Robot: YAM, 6 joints.
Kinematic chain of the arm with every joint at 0, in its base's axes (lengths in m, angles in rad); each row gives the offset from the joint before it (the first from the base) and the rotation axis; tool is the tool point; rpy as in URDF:
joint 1: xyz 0 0 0.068 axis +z
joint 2: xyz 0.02 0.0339 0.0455 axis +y
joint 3: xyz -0.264 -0.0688 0 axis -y
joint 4: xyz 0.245 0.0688 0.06 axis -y
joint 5: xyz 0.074 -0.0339 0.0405 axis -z
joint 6: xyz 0.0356 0 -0.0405 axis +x
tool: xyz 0 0 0 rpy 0 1.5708 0
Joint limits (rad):
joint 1: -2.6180..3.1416
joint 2: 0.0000..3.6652
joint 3: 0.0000..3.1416
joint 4: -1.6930..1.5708
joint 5: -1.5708..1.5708
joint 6: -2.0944..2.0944
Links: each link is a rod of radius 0.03 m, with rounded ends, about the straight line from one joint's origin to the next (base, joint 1, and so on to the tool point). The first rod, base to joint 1, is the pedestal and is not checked.
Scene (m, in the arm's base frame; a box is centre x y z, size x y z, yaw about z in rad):
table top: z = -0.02
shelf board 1: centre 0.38 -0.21 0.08 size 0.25 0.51 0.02 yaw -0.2
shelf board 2: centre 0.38 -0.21 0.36 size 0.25 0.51 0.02 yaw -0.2
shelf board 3: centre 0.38 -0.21 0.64 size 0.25 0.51 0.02 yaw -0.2
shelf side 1: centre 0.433 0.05 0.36 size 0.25 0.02 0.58 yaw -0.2
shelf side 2: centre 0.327 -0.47 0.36 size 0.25 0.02 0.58 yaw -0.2
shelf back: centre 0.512 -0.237 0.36 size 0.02 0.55 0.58 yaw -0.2
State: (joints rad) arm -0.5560 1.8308 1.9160 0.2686 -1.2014 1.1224
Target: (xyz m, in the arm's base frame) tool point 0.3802 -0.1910 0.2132
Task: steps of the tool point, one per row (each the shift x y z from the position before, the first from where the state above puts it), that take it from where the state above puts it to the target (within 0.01 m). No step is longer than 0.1 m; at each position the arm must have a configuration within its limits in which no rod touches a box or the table.
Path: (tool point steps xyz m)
1: -0.0698 0.0015 0.0132
2: -0.0656 0.0141 0.0000
3: -0.0577 0.0235 -0.0131
4: 0.0105 -0.0193 -0.0903
5: -0.0064 0.0011 -0.0912
6: -0.0216 0.0213 -0.0847
7: 0.0667 -0.0309 0.0173
8: 0.0776 -0.0169 0.0000
9: 0.0821 0.0019 -0.0173

